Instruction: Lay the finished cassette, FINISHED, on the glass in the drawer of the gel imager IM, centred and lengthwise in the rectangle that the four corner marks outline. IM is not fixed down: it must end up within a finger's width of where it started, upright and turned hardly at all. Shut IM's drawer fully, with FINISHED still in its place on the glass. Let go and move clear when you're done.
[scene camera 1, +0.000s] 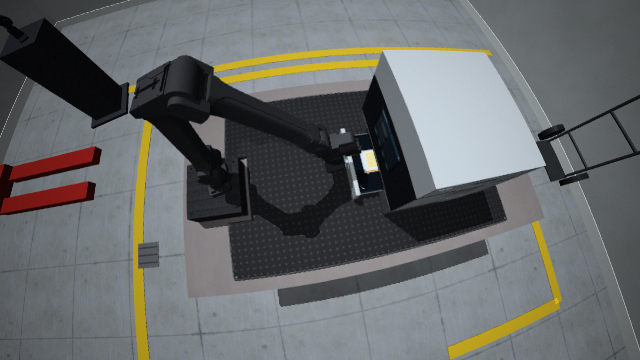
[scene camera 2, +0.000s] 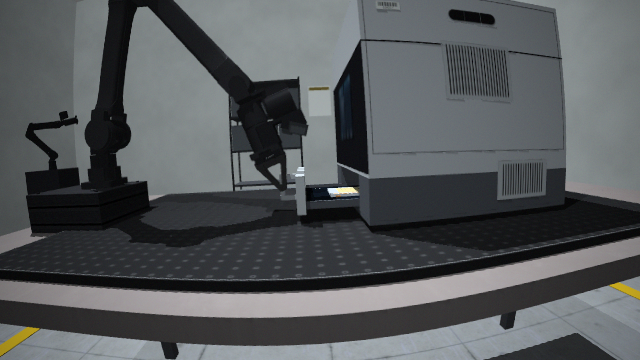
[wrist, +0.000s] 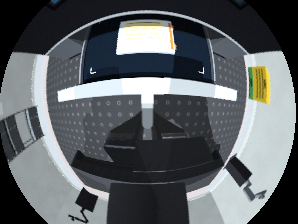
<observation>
In view: my gripper (scene camera 2: 284, 190), a gel imager (scene camera 1: 437, 120) and a finished cassette (wrist: 135, 36).
The gel imager shows as well in the wrist view (wrist: 191, 70). My gripper shows as well in the wrist view (wrist: 147, 113).
</observation>
